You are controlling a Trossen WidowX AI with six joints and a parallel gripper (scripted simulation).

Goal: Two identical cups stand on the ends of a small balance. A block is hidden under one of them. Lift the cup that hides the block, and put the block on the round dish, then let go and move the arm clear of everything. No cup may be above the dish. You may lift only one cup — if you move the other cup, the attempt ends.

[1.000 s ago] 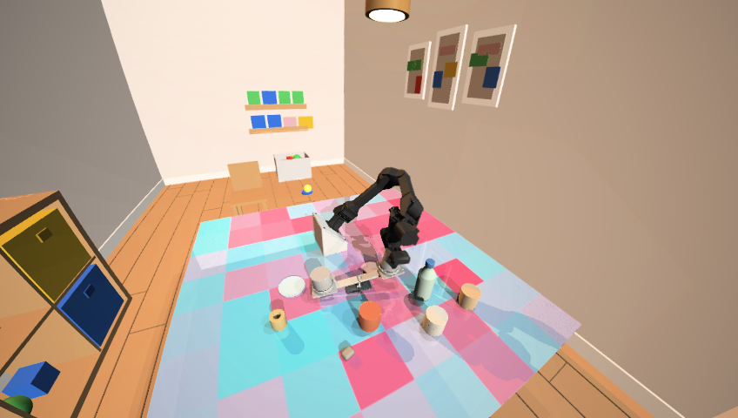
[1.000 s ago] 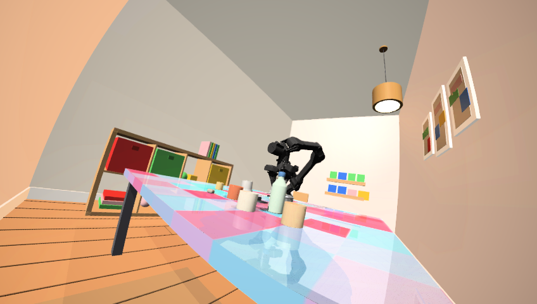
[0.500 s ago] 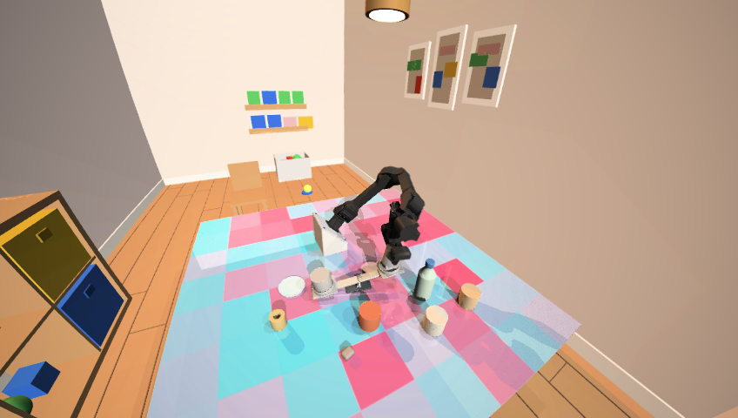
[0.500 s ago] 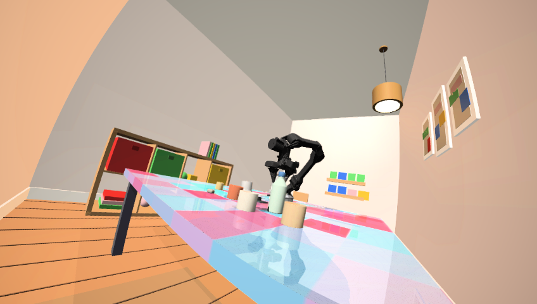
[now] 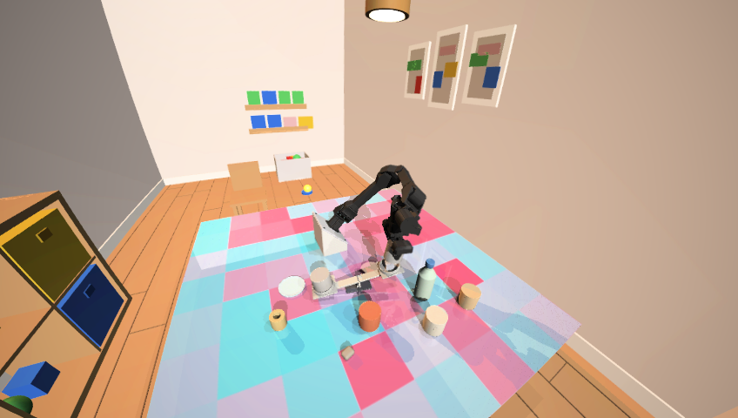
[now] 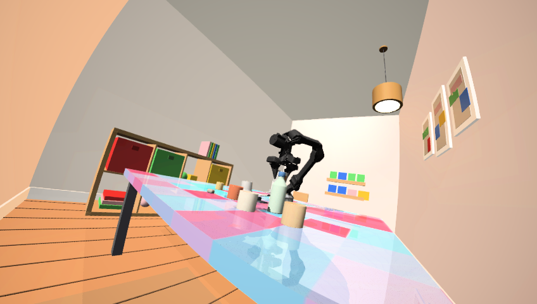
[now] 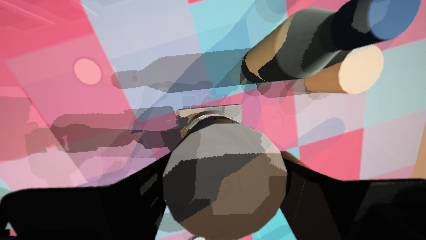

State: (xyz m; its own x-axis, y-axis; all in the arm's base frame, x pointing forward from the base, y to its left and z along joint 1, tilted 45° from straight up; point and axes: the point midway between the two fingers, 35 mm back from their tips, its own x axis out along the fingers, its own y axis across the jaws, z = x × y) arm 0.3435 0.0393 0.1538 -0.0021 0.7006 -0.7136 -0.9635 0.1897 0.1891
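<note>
Right now the block is 5 cm below my gripper tip, 1 cm to the right of it and 1 cm behind it. From my gripper tip the other things lie so: bottle 11 cm ahead, 7 cm to the left, 3 cm below; then pebble 26 cm to the right, 21 cm ahead, 13 cm below; then orange cylinder 14 cm to the right, 14 cm ahead, 10 cm below.
</note>
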